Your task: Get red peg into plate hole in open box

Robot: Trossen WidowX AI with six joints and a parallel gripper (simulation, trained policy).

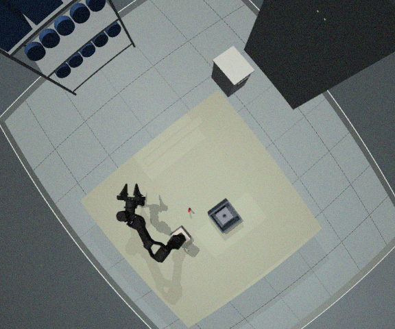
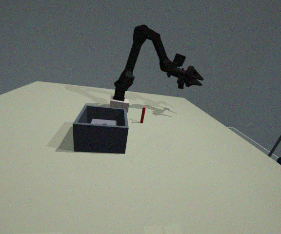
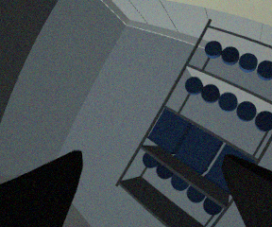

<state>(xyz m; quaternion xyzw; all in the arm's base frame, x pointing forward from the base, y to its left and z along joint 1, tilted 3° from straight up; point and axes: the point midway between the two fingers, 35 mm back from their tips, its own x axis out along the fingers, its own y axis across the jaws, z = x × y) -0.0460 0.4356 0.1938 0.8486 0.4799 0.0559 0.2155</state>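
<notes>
Now: the red peg 34 cm to the right of my gripper tip, 19 cm ahead of it and 18 cm below it. From my gripper tip the other things lie so: grey plate: 50 cm to the right, 37 cm ahead, 18 cm below; dark box: 50 cm to the right, 37 cm ahead, 19 cm below.
</notes>
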